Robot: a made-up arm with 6 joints. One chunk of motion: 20 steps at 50 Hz.
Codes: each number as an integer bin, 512 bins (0 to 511) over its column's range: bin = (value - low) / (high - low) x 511, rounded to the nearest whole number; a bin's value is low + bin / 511 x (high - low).
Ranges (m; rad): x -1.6..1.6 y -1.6..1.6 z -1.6..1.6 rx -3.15..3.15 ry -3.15..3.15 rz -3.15..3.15
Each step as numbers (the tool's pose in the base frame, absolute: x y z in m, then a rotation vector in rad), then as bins.
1 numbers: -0.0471 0.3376 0.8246 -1.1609 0.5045 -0.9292
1 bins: 248 309 387 161 296 180
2 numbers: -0.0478 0.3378 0.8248 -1.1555 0.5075 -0.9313
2 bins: 248 309 387 162 297 180
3 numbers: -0.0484 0.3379 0.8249 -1.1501 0.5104 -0.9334
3 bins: 248 309 387 162 297 180
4 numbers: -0.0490 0.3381 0.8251 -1.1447 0.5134 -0.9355
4 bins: 248 309 387 163 297 180
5 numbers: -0.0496 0.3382 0.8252 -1.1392 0.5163 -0.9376
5 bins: 248 310 387 163 297 179
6 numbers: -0.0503 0.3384 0.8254 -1.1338 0.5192 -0.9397
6 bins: 247 310 387 164 298 179
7 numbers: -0.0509 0.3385 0.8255 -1.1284 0.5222 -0.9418
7 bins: 247 310 387 164 298 179
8 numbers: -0.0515 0.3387 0.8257 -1.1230 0.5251 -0.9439
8 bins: 247 310 387 164 298 179
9 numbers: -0.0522 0.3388 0.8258 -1.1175 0.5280 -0.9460
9 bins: 247 310 387 165 298 179
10 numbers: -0.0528 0.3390 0.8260 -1.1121 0.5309 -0.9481
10 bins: 247 310 387 165 299 179
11 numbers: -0.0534 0.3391 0.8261 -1.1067 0.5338 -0.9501
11 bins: 247 310 387 166 299 178
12 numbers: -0.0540 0.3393 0.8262 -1.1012 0.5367 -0.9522
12 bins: 247 310 387 166 299 178
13 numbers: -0.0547 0.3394 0.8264 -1.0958 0.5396 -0.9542
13 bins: 247 310 387 167 299 178
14 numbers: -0.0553 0.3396 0.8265 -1.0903 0.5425 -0.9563
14 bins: 247 310 387 167 300 178
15 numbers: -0.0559 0.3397 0.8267 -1.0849 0.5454 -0.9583
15 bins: 247 310 388 168 300 178
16 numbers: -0.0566 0.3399 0.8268 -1.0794 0.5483 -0.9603
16 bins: 246 310 388 168 300 178
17 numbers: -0.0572 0.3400 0.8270 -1.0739 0.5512 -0.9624
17 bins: 246 310 388 168 300 177
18 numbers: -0.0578 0.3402 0.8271 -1.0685 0.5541 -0.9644
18 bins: 246 310 388 169 300 177
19 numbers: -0.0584 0.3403 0.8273 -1.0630 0.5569 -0.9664
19 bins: 246 310 388 169 301 177
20 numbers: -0.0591 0.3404 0.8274 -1.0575 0.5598 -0.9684
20 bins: 246 310 388 170 301 177
